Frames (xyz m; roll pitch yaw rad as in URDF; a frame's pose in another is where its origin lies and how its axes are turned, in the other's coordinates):
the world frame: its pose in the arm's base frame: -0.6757 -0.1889 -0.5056 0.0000 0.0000 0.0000
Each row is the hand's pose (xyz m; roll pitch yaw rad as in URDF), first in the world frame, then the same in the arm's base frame.
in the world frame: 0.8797 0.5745 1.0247 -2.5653 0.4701 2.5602
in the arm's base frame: 0.2040 0.3856 0.5191 -2.5653 0.4701 2.5602
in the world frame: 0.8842 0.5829 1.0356 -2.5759 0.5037 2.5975
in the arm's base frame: 0.2085 0.3940 0.5300 -2.5759 0.5037 2.5975
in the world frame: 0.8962 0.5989 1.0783 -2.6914 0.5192 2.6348
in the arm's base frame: 0.2205 0.4100 0.5727 -2.6914 0.5192 2.6348
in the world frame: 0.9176 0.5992 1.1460 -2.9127 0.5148 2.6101
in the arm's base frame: 0.2419 0.4103 0.6404 -2.9127 0.5148 2.6101
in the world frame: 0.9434 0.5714 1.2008 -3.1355 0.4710 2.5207
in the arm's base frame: 0.2677 0.3825 0.6952 -3.1355 0.4710 2.5207
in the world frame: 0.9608 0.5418 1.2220 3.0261 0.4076 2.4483
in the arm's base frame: 0.2851 0.3529 0.7164 3.0261 0.4076 2.4483
